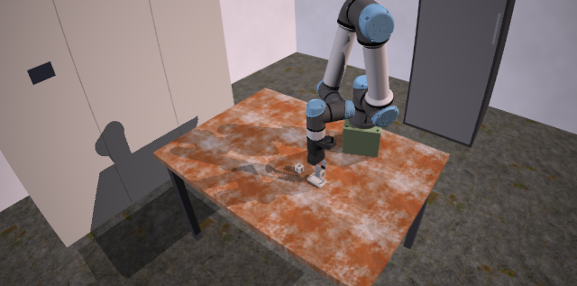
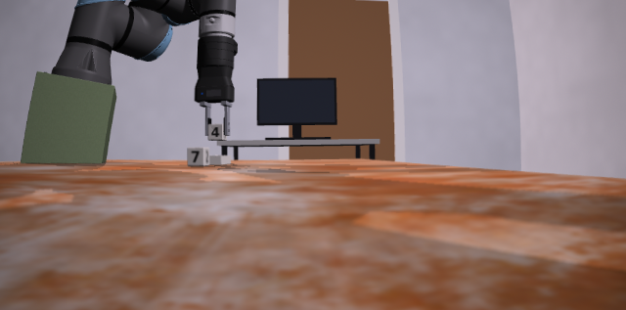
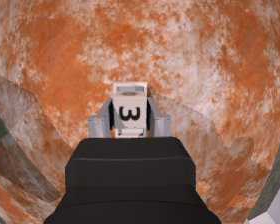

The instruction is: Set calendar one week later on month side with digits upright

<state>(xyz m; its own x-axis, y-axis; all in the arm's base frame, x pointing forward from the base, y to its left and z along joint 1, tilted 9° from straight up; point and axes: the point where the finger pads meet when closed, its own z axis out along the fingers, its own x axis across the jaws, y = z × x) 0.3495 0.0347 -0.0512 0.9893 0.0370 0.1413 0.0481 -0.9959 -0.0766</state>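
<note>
Now: the white tray 20 mm to the right of my hand and 70 mm below it.
</note>
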